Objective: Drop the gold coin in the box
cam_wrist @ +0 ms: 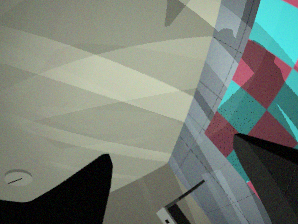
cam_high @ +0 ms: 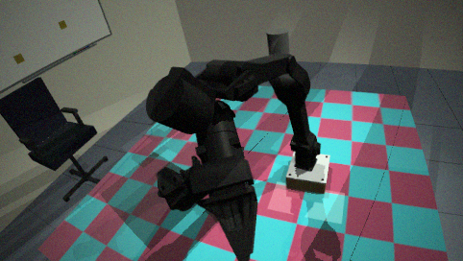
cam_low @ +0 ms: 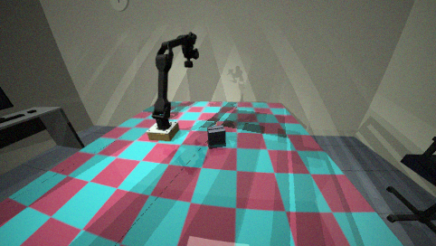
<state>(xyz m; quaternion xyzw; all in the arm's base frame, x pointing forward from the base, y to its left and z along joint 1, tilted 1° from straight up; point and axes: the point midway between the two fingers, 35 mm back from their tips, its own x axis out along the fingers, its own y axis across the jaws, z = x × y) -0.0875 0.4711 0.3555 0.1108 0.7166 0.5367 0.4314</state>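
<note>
Right now the gold coin is 38 cm ahead of my gripper tip, 37 cm below it and 36 cm to the right of it.
</note>
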